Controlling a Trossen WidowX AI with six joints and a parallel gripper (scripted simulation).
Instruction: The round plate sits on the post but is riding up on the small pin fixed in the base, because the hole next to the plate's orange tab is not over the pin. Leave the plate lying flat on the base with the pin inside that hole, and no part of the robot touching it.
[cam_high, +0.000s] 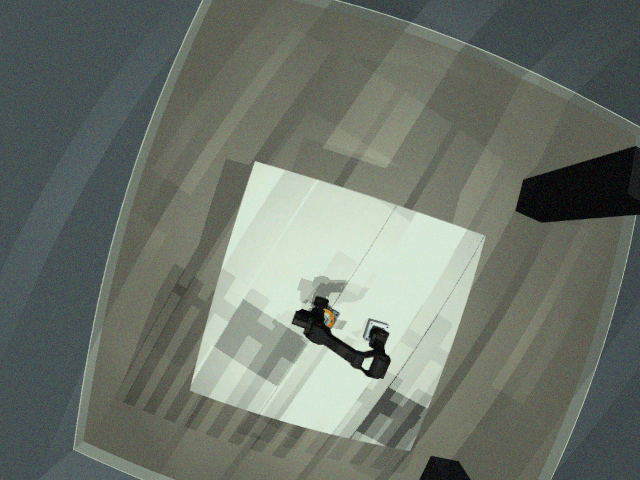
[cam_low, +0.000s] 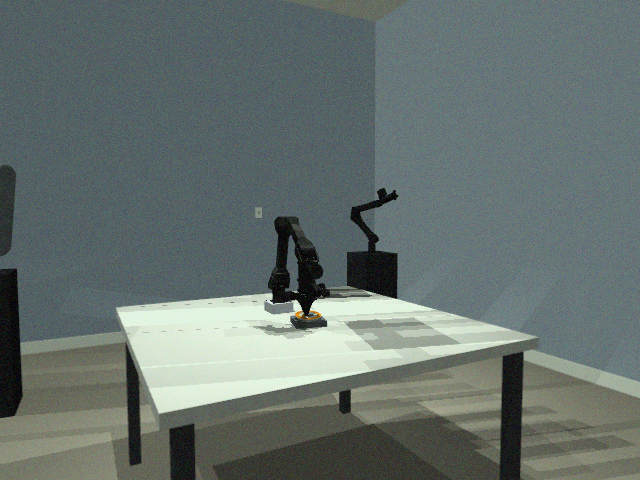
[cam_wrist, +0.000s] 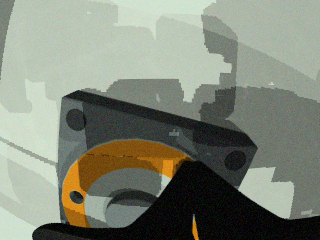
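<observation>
Right now the round plate is 30 mm behind my gripper tip, 10 mm to the left of it and 10 mm below it. From my gripper tip the other things lie so: base (40 mm behind, 30 mm to the left, 20 mm below).
</observation>
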